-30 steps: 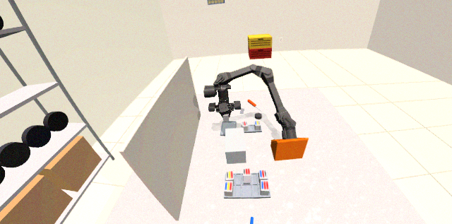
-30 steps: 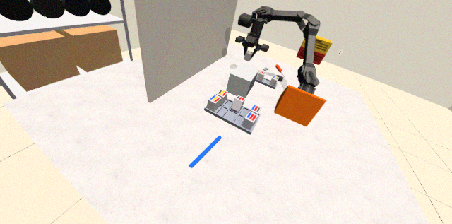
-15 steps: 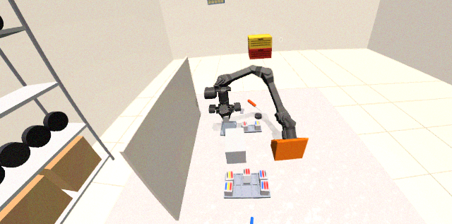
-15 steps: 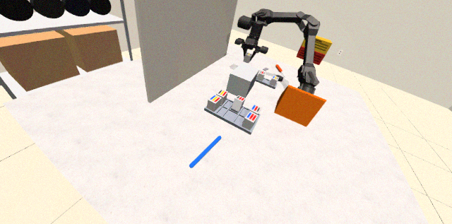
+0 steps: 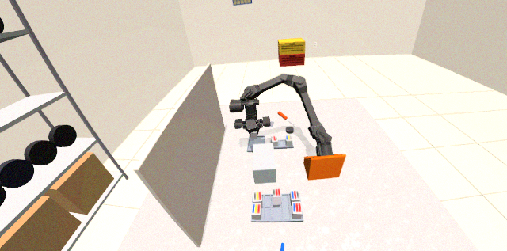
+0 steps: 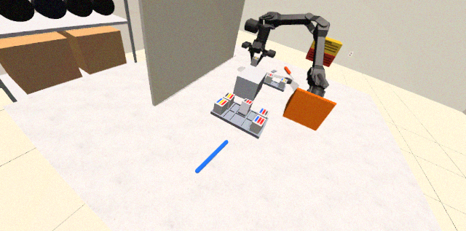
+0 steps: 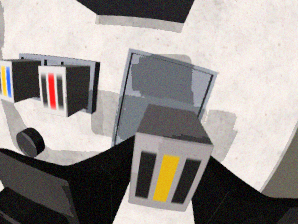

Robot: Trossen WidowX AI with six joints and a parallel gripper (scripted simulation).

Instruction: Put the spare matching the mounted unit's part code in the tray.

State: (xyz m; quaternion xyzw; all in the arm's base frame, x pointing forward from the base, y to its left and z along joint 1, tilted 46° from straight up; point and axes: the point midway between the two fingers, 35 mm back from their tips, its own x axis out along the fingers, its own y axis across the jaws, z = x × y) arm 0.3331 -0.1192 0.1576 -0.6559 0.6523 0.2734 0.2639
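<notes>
Now: gripper tip 10 mm past the flat grey tray and 70 mm above it. Also, from my gripper tip: holder 150 mm behind, 20 mm to the left, 70 mm below; then mounted unit 50 mm behind, 190 mm to the left, 20 mm below; then black tape roll 210 mm behind, 100 mm to the right, 60 mm below.
</notes>
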